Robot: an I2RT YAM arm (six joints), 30 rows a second.
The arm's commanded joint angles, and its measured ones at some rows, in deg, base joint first. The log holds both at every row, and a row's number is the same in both.
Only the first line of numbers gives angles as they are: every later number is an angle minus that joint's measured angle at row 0.
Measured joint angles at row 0:
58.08, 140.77, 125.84, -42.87, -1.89, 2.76
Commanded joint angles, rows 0 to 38:
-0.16, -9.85, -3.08, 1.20, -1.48, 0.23
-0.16, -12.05, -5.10, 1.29, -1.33, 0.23
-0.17, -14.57, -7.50, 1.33, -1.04, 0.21
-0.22, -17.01, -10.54, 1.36, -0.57, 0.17
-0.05, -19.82, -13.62, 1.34, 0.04, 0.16
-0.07, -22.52, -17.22, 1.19, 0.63, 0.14
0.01, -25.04, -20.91, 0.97, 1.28, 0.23
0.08, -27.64, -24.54, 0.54, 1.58, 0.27
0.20, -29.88, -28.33, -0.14, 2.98, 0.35
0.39, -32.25, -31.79, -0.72, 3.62, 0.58
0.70, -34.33, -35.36, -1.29, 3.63, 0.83
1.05, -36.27, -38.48, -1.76, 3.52, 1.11
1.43, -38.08, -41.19, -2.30, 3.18, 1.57
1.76, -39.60, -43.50, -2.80, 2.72, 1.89
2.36, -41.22, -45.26, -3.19, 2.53, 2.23
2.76, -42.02, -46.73, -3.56, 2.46, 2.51
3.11, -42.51, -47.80, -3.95, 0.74, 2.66
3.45, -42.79, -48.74, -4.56, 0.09, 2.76
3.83, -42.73, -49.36, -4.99, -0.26, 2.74
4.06, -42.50, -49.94, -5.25, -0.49, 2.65
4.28, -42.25, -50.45, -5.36, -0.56, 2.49
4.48, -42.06, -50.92, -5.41, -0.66, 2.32
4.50, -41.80, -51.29, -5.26, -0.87, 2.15
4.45, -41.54, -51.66, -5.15, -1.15, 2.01
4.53, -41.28, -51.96, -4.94, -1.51, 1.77
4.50, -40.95, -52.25, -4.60, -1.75, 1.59
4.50, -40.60, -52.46, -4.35, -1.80, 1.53
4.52, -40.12, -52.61, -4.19, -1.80, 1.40
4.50, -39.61, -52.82, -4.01, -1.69, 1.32
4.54, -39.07, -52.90, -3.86, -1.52, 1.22
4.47, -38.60, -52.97, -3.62, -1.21, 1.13
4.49, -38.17, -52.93, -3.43, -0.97, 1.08
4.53, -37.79, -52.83, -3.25, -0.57, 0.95
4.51, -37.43, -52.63, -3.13, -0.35, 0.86
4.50, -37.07, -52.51, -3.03, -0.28, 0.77
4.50, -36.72, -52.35, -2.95, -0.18, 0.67
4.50, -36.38, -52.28, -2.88, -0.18, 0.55
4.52, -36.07, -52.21, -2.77, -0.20, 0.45
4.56, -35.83, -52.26, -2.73, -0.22, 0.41
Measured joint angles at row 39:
4.18, -36.87, -52.70, -4.02, -0.61, 1.27
